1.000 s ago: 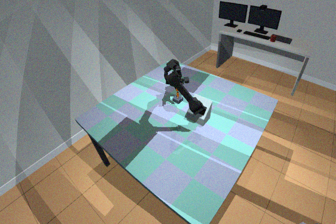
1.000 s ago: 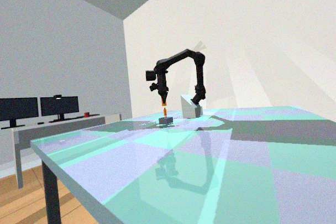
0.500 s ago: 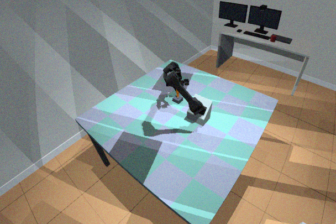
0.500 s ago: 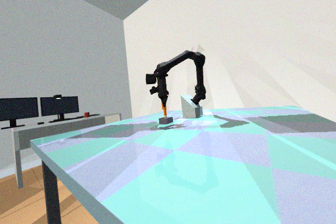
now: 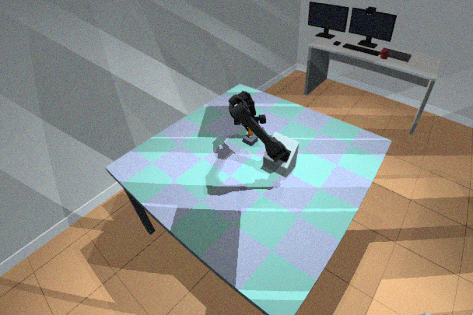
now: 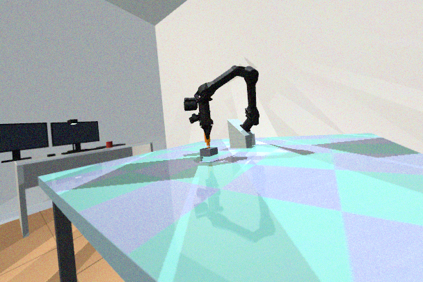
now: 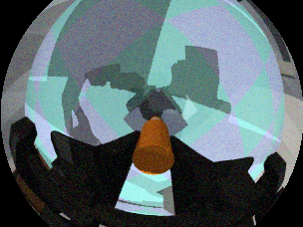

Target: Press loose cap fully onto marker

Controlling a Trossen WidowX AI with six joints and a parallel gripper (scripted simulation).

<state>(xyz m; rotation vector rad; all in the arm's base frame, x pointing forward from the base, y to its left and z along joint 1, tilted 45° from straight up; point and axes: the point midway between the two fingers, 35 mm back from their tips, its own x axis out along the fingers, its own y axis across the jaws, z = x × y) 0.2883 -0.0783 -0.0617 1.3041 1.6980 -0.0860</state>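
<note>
The grey holder block lies 60 mm below my gripper tip. From my gripper tip the other things lie so: orange cap (10 mm above).
</note>
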